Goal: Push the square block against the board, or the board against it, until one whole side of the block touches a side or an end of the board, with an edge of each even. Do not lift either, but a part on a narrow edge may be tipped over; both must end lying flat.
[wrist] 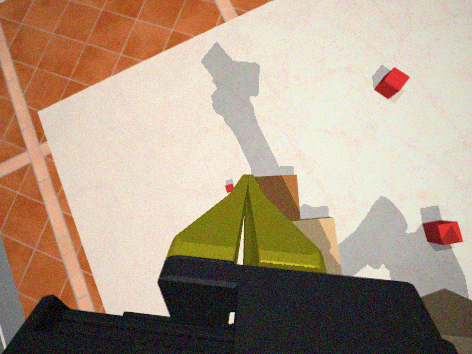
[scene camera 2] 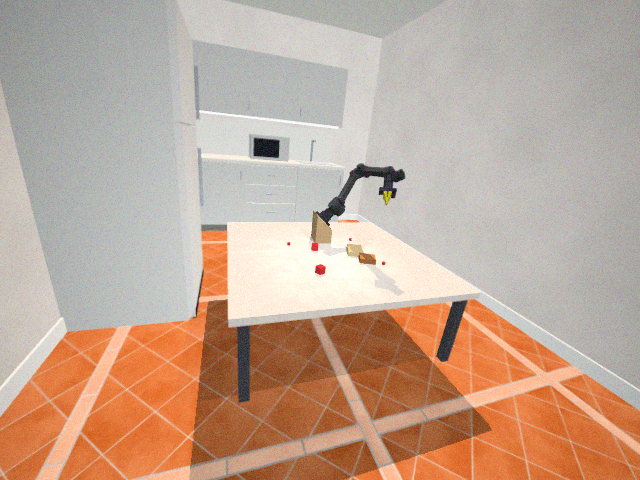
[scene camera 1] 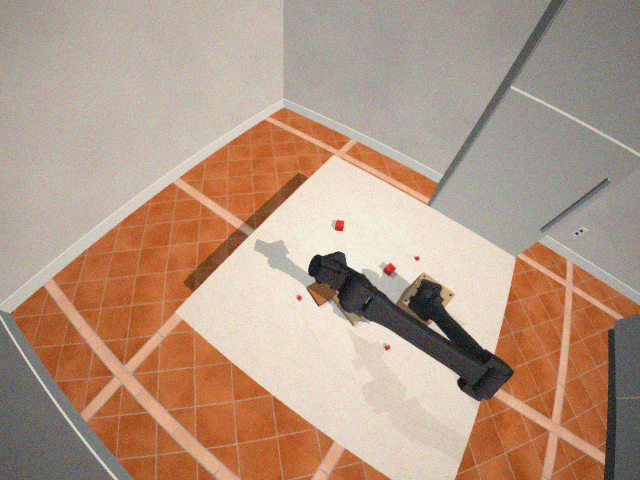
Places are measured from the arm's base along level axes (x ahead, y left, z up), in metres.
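Pixels of known places: gripper, fingertip midpoint: (wrist: 247,182) (scene camera 2: 386,204); arm's base at its link origin: (scene camera 2: 322,219) (scene camera 1: 427,295).
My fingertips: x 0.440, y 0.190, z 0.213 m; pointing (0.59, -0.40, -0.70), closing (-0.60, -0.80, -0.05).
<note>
For each thing: its top centre in the pictures, then the offset to it from my fingertips. Level surfaces: height alone.
- brown square block at its top centre: (wrist: 275,198) (scene camera 1: 322,290) (scene camera 2: 367,256) dx -0.033, dy -0.047, dz -0.342 m
- tan board at its top centre: (wrist: 315,256) (scene camera 1: 351,304) (scene camera 2: 355,248) dx -0.178, dy -0.052, dz -0.342 m
- table at its surface level: dz -0.371 m
The brown square block (scene camera 1: 319,295) (scene camera 2: 367,258) (wrist: 281,194) lies flat on the table. The tan board (scene camera 1: 353,316) (scene camera 2: 354,249) (wrist: 314,235) lies flat close beside it, on the side toward the arm's base. The arm covers much of the board and the place where they meet in scene camera 1, and the fingers cover parts of both in the wrist view. I cannot tell whether they touch or whether edges are even. My gripper (scene camera 2: 386,202) (wrist: 247,182) is shut and empty, pointing down high above the table; its fingers are hidden in scene camera 1.
Two larger red cubes (scene camera 1: 339,225) (scene camera 1: 389,268) (scene camera 2: 320,269) (scene camera 2: 314,246) stand on the table (scene camera 2: 268,289). Small red cubes lie near the block (scene camera 1: 298,297) (wrist: 229,188) and farther off (scene camera 1: 417,257) (scene camera 1: 387,347). The arm's wooden stand (scene camera 2: 321,233) is at the back.
</note>
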